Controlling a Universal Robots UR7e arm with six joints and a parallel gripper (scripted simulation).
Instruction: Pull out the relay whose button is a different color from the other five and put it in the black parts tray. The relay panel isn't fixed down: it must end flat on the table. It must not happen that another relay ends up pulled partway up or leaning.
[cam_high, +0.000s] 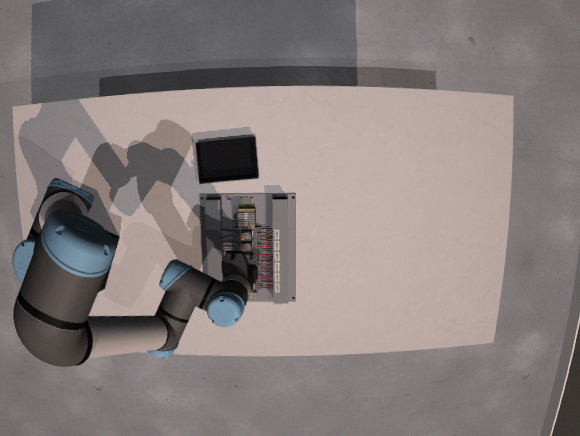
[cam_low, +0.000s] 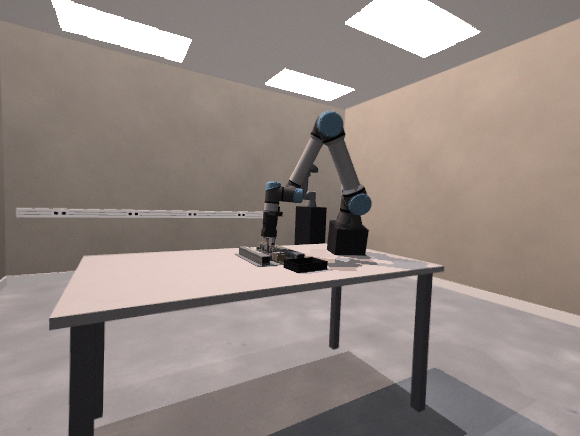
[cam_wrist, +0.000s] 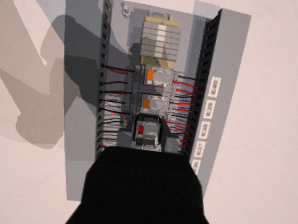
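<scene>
My hand is 4 cm above the relay panel and 1 cm to the right of it. From my hand the other things lie so: black parts tray (27 cm to the left, 4 cm below).
</scene>
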